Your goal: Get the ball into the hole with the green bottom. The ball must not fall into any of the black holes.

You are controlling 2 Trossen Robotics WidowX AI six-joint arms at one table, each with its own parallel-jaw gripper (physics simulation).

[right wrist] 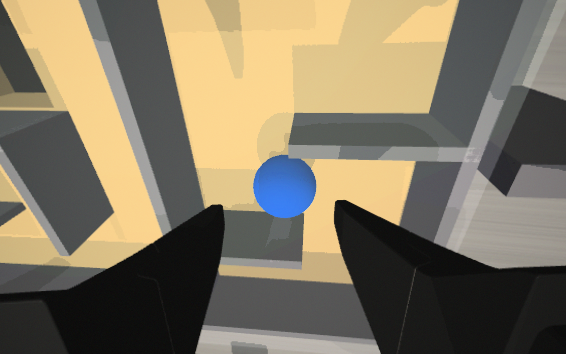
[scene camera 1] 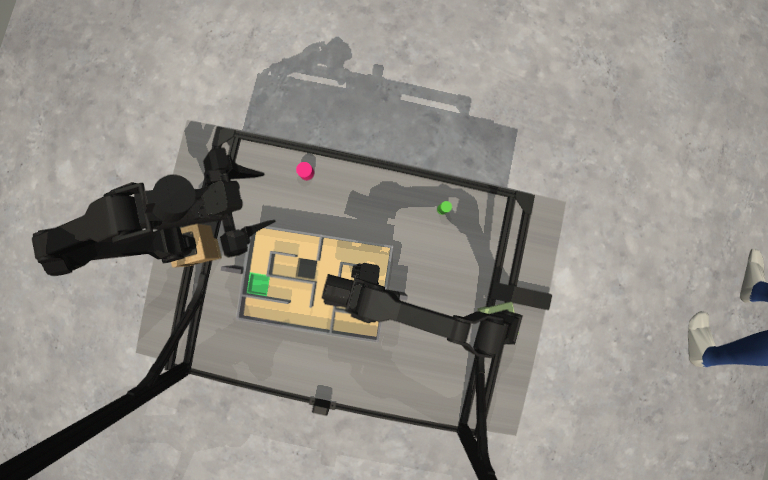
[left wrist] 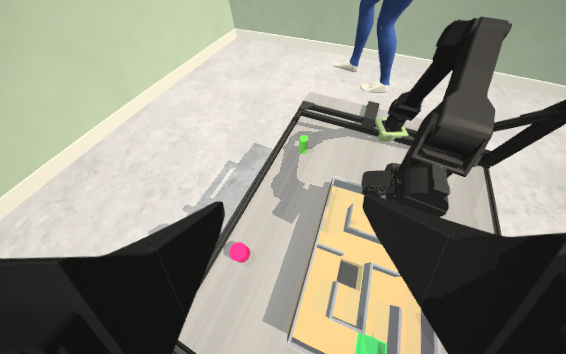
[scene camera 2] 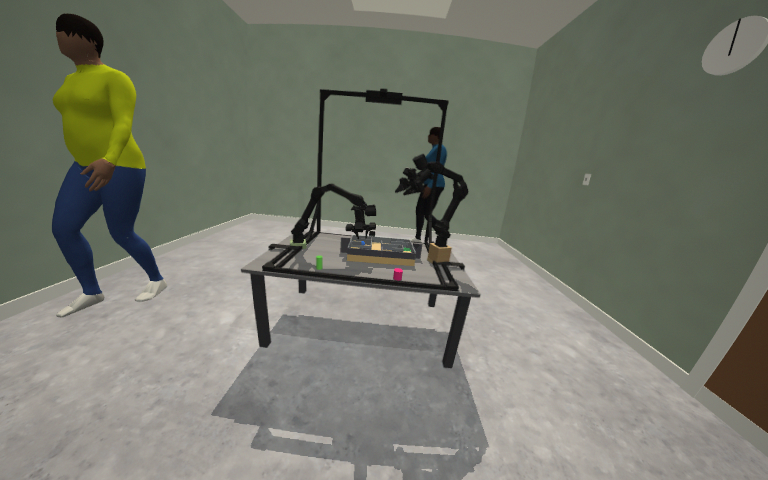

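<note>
The blue ball (right wrist: 284,186) (scene camera 2: 363,243) rests on the tan floor of the walled maze (scene camera 1: 271,311) (scene camera 2: 380,259) (left wrist: 325,270), near two short wall ends. The green-bottomed hole (scene camera 1: 258,284) (left wrist: 371,344) (scene camera 2: 407,249) is near the maze's left side in scene camera 1. A black hole (scene camera 1: 306,268) (left wrist: 349,274) lies between it and the right arm. My right gripper (right wrist: 279,212) (scene camera 2: 360,236) is partly open over the maze, nothing held; the ball shows just past its fingertips. The right arm hides the ball in scene camera 1. My left gripper (scene camera 1: 268,198) (left wrist: 293,204) (scene camera 2: 398,188) is wide open and empty, high above the table.
A pink cylinder (scene camera 1: 304,170) (scene camera 2: 398,274) (left wrist: 239,252) and a green cylinder (scene camera 1: 446,207) (scene camera 2: 319,262) (left wrist: 303,144) stand on the table beside the maze. A wooden block (scene camera 1: 208,243) (scene camera 2: 439,253) is at the left arm's base. Dark rails border the table.
</note>
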